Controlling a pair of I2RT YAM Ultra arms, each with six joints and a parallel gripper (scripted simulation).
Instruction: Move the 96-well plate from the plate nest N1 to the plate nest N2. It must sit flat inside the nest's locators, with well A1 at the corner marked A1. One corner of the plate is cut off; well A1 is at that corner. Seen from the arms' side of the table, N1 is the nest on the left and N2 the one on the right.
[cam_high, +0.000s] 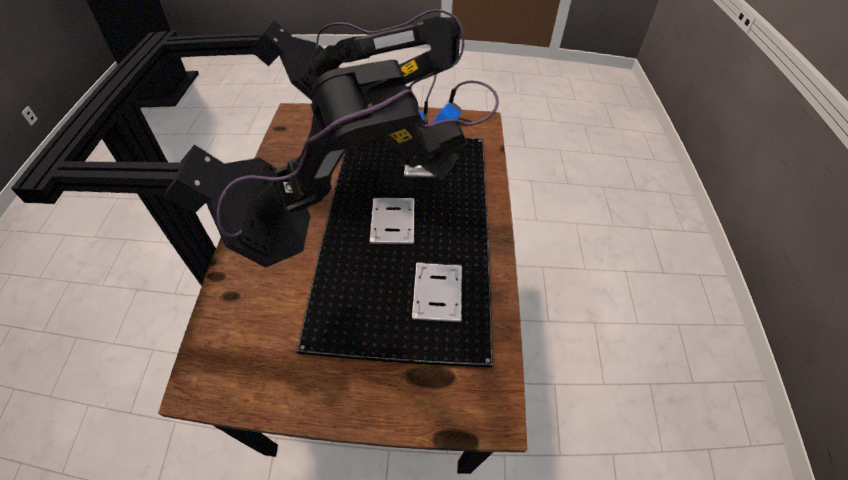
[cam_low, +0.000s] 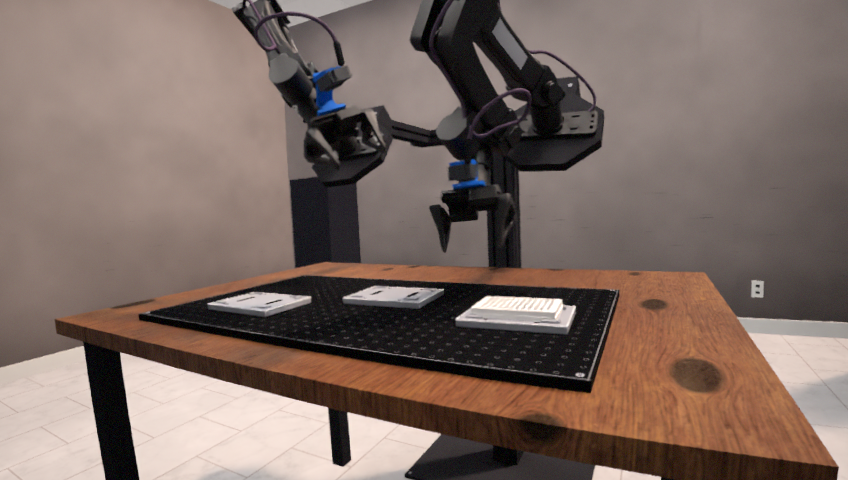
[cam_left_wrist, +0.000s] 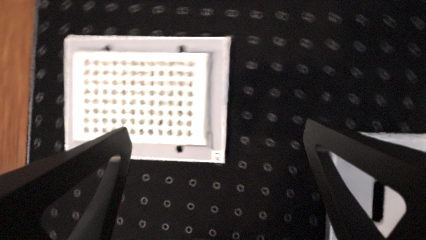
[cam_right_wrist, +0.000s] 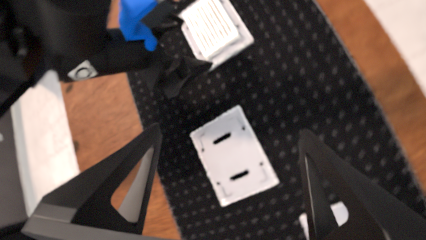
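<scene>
My left gripper is now 100 mm above the white 96-well plate, 80 mm to the right of it and 20 mm short of it. The rest, counted from my left hand: plate nest 420 mm to the right, 110 mm below, 80 mm ahead.
</scene>
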